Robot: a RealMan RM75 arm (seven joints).
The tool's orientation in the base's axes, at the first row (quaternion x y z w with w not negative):
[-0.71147, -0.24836, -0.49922, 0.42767]
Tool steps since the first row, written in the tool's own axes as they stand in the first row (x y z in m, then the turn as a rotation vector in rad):
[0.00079, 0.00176, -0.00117, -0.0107, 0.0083, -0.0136]
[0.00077, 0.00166, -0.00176, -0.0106, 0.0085, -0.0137]
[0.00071, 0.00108, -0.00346, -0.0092, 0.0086, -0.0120]
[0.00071, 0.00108, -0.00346, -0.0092, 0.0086, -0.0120]
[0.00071, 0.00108, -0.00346, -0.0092, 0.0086, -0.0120]
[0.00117, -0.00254, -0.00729, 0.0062, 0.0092, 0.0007]
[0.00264, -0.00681, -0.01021, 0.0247, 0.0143, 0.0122]
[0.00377, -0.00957, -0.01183, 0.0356, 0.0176, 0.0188]
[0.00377, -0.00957, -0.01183, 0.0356, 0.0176, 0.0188]
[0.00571, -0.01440, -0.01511, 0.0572, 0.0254, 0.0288]
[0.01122, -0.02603, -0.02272, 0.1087, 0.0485, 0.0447]
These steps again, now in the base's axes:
[0.00109, -0.00196, 0.00025, -0.0043, -0.0151, -0.0110]
[0.00071, -0.00241, 0.00035, -0.0042, -0.0153, -0.0110]
[-0.00061, -0.00357, 0.00074, -0.0027, -0.0140, -0.0100]
[-0.00061, -0.00357, 0.00074, -0.0027, -0.0140, -0.0100]
[-0.00061, -0.00357, 0.00074, -0.0027, -0.0140, -0.0100]
[-0.00517, -0.00503, 0.00299, 0.0099, -0.0046, 0.0023]
[-0.00940, -0.00546, 0.00628, 0.0266, 0.0013, 0.0160]
[-0.01193, -0.00552, 0.00854, 0.0366, 0.0045, 0.0240]
[-0.01193, -0.00552, 0.00854, 0.0366, 0.0045, 0.0240]
[-0.01660, -0.00601, 0.01251, 0.0558, 0.0075, 0.0397]
[-0.02738, -0.00699, 0.02282, 0.1012, 0.0055, 0.0768]

